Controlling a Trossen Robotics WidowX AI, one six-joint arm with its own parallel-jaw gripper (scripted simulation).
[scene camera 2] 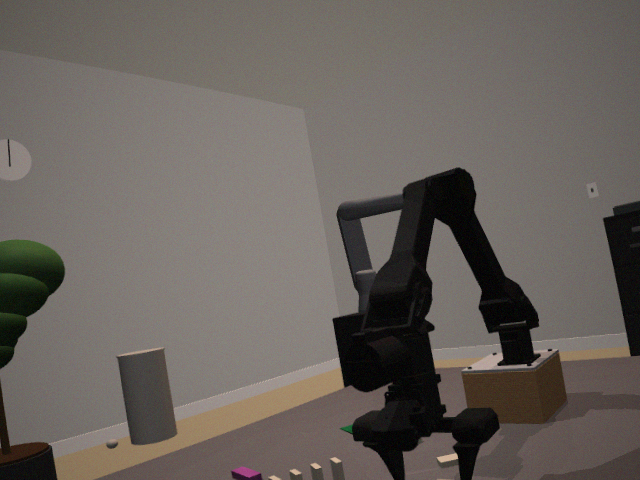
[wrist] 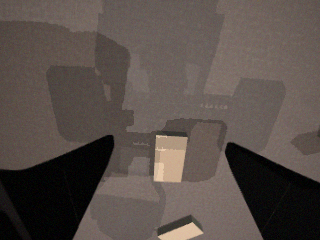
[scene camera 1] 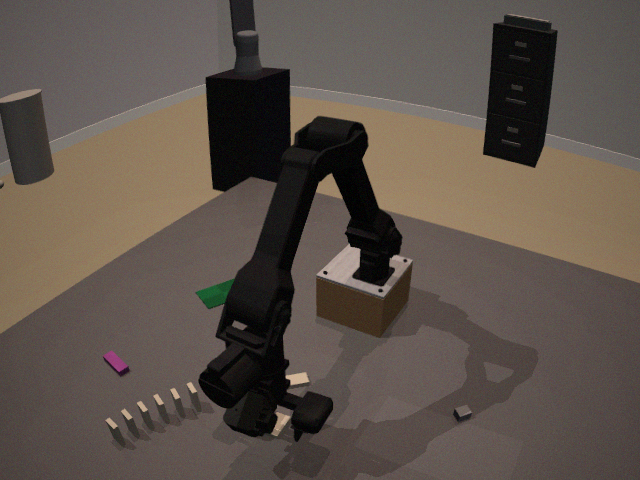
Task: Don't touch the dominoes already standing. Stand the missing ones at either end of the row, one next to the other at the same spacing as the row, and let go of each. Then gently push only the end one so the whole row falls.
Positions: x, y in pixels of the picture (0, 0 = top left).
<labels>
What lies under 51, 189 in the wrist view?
The gripper.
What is the gripper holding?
Nothing.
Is the gripper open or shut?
Open.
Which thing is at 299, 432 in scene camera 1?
The gripper.
</labels>
